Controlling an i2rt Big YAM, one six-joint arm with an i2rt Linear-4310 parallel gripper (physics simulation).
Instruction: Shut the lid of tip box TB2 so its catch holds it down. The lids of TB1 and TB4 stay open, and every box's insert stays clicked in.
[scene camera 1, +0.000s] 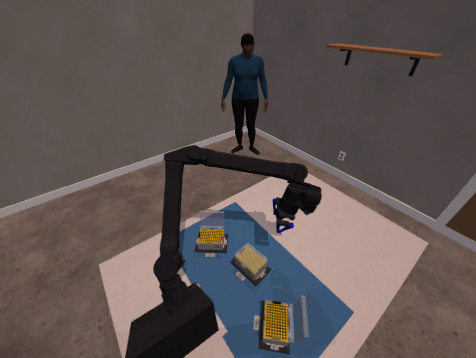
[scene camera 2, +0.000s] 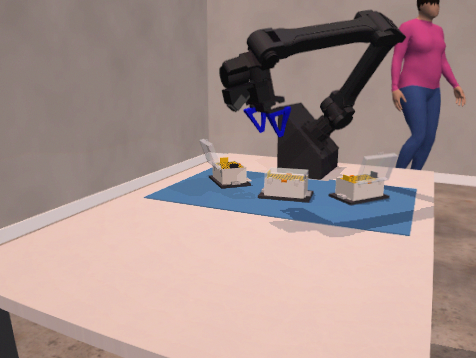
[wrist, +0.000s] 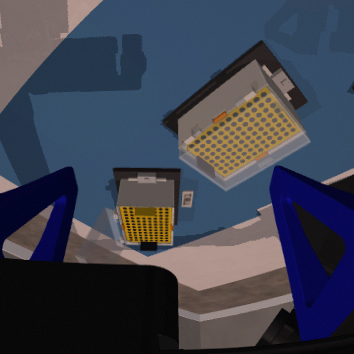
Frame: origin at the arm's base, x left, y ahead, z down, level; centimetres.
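Seen in the pictures: gripper, fingertip midpoint: (scene camera 1: 276, 223) (scene camera 2: 271, 134) (wrist: 173, 176); arm's base, origin of the base link: (scene camera 1: 179, 301) (scene camera 2: 313, 136).
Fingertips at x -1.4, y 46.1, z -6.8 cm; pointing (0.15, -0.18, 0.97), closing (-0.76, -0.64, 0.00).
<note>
Offsets run from my fingertips to a thing's top centre. "*": to the spot under its first point. Level surfaces: height alone.
The middle tip box, apparently TB2 {dx +0.8, dy -14.3, dz +13.1 cm} (scene camera 1: 251, 262) (scene camera 2: 285, 188) (wrist: 240, 132), has its clear lid lying down over a yellow insert; whether the catch holds cannot be told. TB1 {dx +22.4, dy -19.8, dz +13.4 cm} (scene camera 1: 211, 240) (scene camera 2: 360, 190) (wrist: 146, 222) has its clear lid standing open. Its label {* dx +17.4, dy -24.5, dz +20.6 cm} (wrist: 187, 199) lies beside it in the wrist view. The other open box, apparently TB4 (scene camera 1: 275, 322) (scene camera 2: 231, 175), also has its lid raised. Both open boxes show yellow inserts seated inside. My gripper (scene camera 1: 278, 224) (scene camera 2: 270, 133) (wrist: 173, 176) is open and empty, high above the mat and apart from all the boxes.
The boxes stand on dark bases on a blue mat {dz +20.8 cm} (scene camera 1: 215, 295) (scene camera 2: 240, 205) (wrist: 80, 135) on a pale table {dz +21.1 cm} (scene camera 1: 370, 245) (scene camera 2: 215, 270). The arm's base (scene camera 1: 172, 325) (scene camera 2: 307, 145) is at the table's side. A person (scene camera 1: 246, 80) (scene camera 2: 423, 60) stands beyond the table.
</note>
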